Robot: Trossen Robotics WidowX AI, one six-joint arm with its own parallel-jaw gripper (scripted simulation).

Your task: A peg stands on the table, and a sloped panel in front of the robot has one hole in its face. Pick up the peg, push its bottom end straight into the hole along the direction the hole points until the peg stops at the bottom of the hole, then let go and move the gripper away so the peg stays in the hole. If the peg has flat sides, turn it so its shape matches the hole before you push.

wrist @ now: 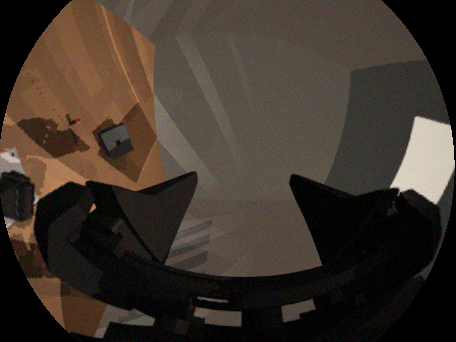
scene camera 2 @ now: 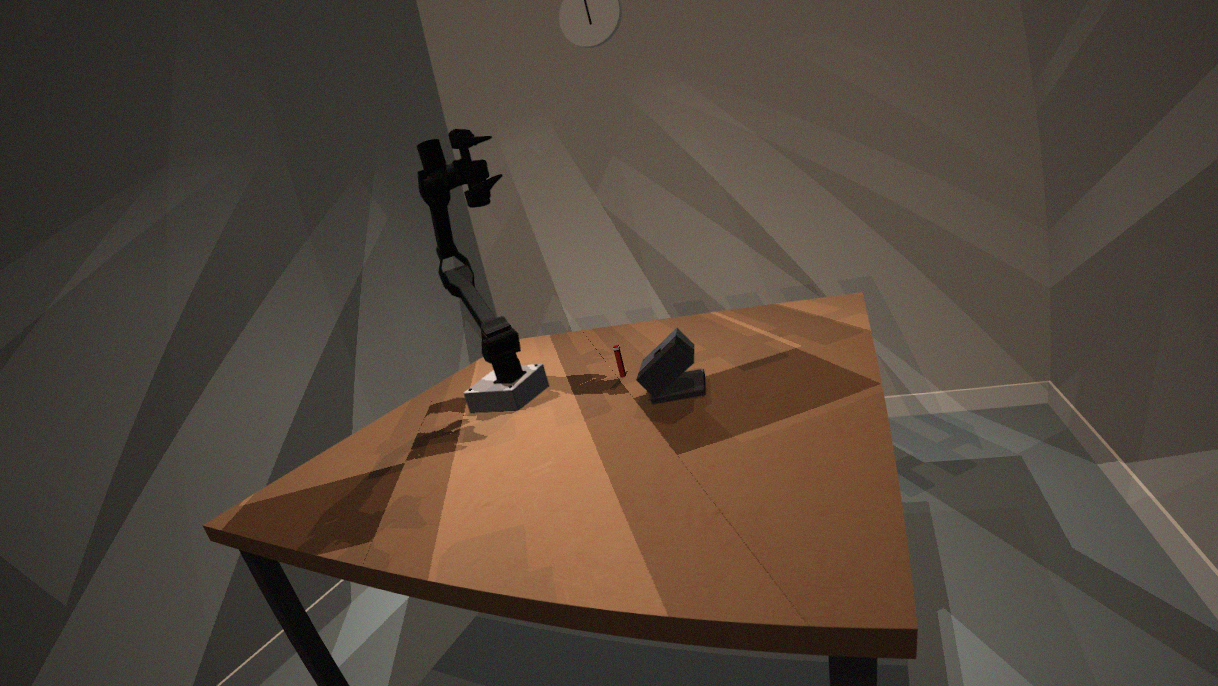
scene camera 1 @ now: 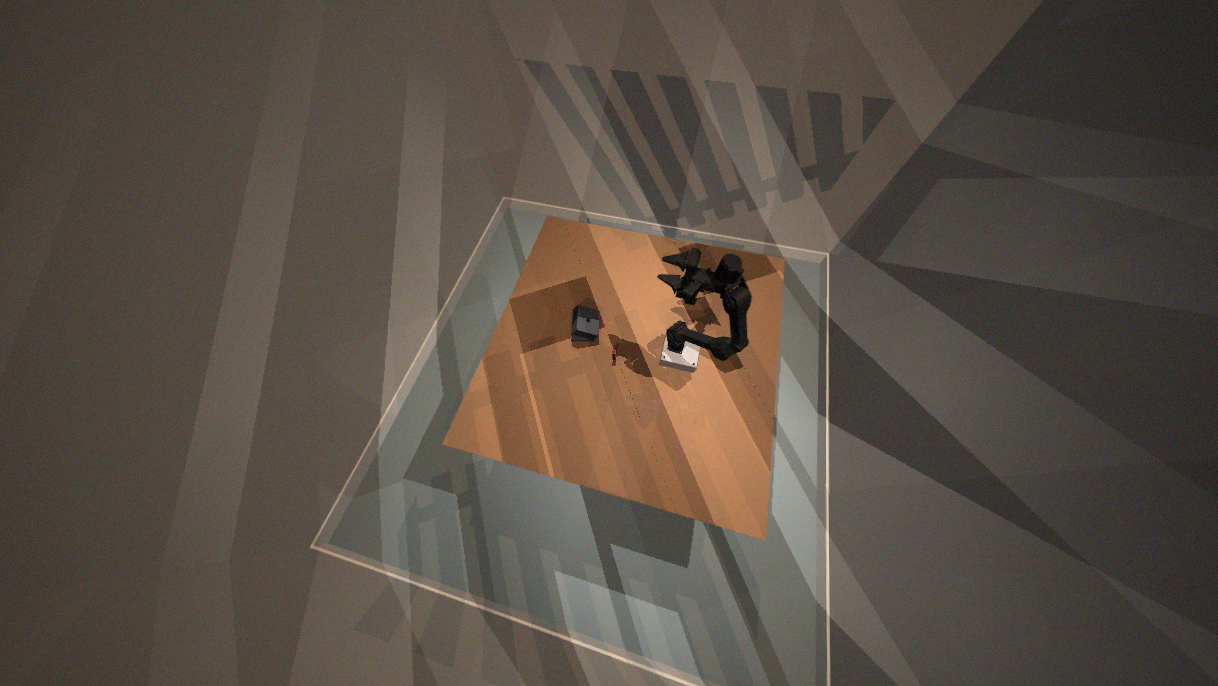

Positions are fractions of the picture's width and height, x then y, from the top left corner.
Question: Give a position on a dark grey sloped panel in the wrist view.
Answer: At 0.26, 0.39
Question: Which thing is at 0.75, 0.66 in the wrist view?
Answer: My gripper.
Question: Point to a dark grey sloped panel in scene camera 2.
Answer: At 0.54, 0.55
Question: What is my gripper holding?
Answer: Nothing.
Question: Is my gripper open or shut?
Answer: Open.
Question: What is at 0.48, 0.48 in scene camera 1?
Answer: A dark grey sloped panel.
